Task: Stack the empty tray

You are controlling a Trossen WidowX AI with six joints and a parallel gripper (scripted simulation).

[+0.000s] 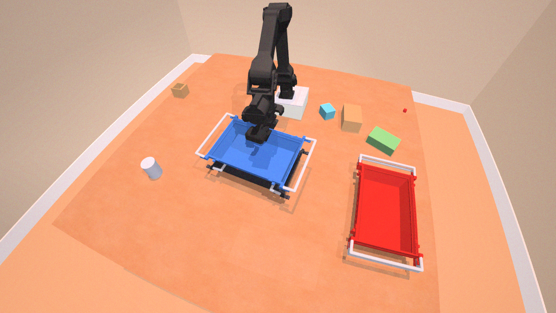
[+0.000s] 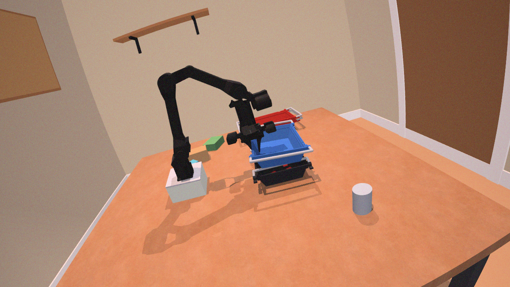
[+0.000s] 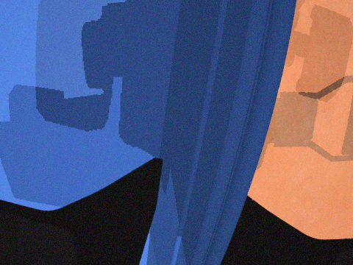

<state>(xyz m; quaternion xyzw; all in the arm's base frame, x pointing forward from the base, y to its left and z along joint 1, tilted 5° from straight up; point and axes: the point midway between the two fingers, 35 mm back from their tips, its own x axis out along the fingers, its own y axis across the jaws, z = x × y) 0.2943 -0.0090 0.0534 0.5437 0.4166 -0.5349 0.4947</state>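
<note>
Right now the blue tray is 80 mm ahead of my gripper tip, 10 mm to the right of it and 30 mm above it. Also, from my gripper tip: cyan cube: 290 mm behind, 210 mm to the left, 60 mm below; then orange block: 270 mm behind, 320 mm to the left, 60 mm below; then grey cylinder: 200 mm ahead, 400 mm to the right, 50 mm below.
</note>
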